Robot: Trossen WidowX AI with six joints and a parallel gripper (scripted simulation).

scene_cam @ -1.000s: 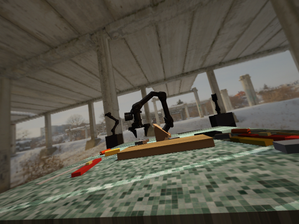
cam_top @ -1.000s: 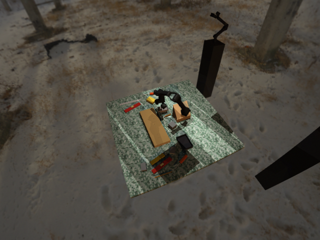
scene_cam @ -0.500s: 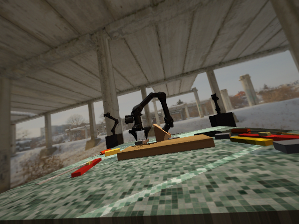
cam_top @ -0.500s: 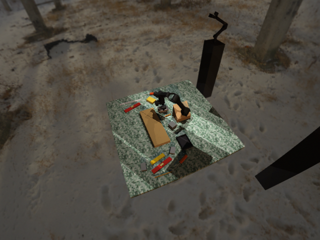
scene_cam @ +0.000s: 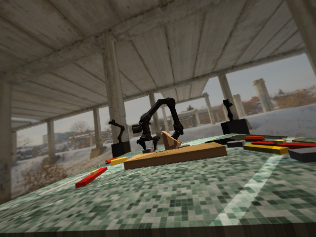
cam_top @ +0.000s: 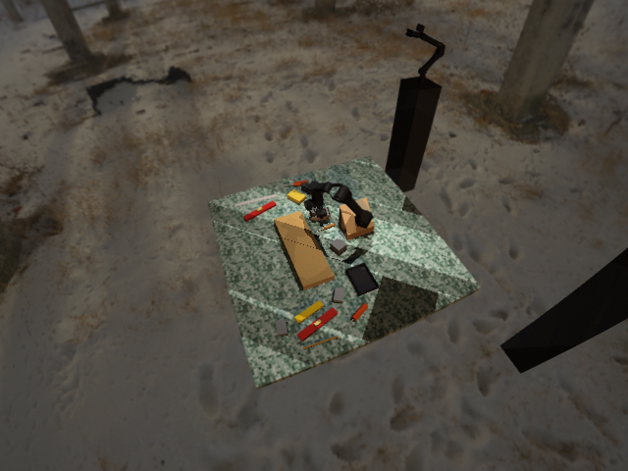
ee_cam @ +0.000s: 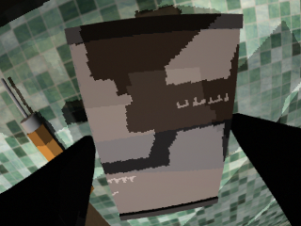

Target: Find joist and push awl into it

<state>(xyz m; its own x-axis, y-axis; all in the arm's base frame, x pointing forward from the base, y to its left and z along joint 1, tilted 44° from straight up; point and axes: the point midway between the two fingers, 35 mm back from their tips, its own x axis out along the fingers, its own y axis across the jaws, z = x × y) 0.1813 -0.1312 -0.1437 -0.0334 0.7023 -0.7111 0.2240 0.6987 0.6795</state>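
Now: gripper tip 10 mm short of the orange-handled awl, 90 mm to the right of it and 30 mm above it. Round my gripper tip: yellow block 70 mm ahead, 230 mm to the right, 30 mm below; stud finder 20 mm ahead, 30 mm below; black tray 20 mm behind, 510 mm to the left, 30 mm below.
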